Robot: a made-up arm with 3 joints. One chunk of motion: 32 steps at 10 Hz.
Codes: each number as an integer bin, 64 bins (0 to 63) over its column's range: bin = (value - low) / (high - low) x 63, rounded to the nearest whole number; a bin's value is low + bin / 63 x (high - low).
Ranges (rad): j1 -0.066..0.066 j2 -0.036..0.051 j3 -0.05..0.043
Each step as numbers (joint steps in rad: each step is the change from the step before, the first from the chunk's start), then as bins.
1 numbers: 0.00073 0.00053 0.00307
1 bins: 32 26 36
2 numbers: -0.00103 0.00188 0.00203
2 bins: 31 27 35
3 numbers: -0.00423 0.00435 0.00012
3 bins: 29 29 34
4 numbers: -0.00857 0.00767 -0.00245
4 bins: 27 32 32
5 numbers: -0.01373 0.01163 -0.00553
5 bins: 25 34 30
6 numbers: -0.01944 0.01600 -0.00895
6 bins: 22 38 28
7 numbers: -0.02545 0.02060 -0.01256
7 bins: 19 41 25
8 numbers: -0.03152 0.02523 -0.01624
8 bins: 16 44 23
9 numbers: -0.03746 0.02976 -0.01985
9 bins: 14 48 20
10 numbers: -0.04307 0.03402 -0.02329
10 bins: 11 51 18
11 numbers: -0.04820 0.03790 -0.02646
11 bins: 8 54 16
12 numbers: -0.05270 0.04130 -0.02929
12 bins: 6 56 14
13 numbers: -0.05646 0.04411 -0.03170
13 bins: 5 58 12
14 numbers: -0.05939 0.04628 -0.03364
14 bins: 3 60 11
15 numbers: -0.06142 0.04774 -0.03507
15 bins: 2 61 10
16 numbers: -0.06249 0.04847 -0.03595
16 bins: 2 61 10
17 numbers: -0.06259 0.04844 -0.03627
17 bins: 2 61 9
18 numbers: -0.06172 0.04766 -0.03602
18 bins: 2 61 9
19 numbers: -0.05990 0.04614 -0.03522
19 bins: 3 59 10
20 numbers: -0.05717 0.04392 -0.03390
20 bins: 4 58 11
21 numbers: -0.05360 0.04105 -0.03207
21 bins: 6 56 12
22 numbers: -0.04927 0.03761 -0.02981
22 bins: 8 53 14
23 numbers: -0.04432 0.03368 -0.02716
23 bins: 10 50 15
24 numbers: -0.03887 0.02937 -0.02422
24 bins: 13 47 17
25 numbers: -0.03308 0.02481 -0.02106
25 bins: 16 44 20
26 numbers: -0.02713 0.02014 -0.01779
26 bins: 19 41 22
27 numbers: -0.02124 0.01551 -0.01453
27 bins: 21 37 24
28 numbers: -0.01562 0.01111 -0.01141
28 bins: 24 34 26
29 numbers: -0.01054 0.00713 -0.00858
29 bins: 26 31 28
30 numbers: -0.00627 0.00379 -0.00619
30 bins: 29 29 30
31 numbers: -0.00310 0.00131 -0.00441
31 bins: 30 27 31
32 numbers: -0.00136 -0.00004 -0.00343
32 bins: 31 26 32
